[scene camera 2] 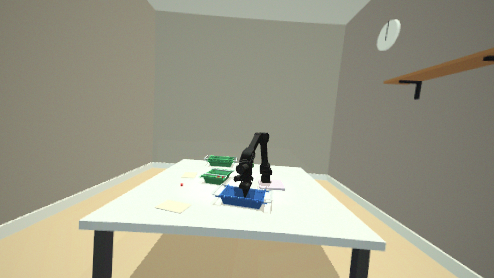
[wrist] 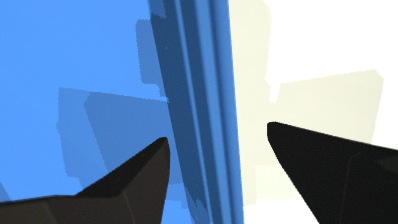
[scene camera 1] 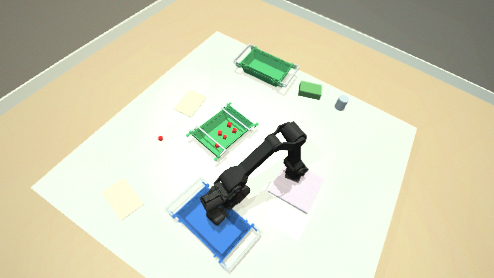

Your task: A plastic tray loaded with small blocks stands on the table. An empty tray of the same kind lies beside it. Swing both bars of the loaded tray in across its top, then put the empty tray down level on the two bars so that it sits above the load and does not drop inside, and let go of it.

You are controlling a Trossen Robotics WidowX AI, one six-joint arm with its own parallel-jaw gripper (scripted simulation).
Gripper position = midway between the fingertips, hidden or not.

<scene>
The gripper (wrist: 217, 137) is open and holds nothing. Further things: a blue tray (scene camera 1: 220, 240).
The blue tray also shows in scene camera 2 (scene camera 2: 232, 195) and in the wrist view (wrist: 91, 91).
</scene>
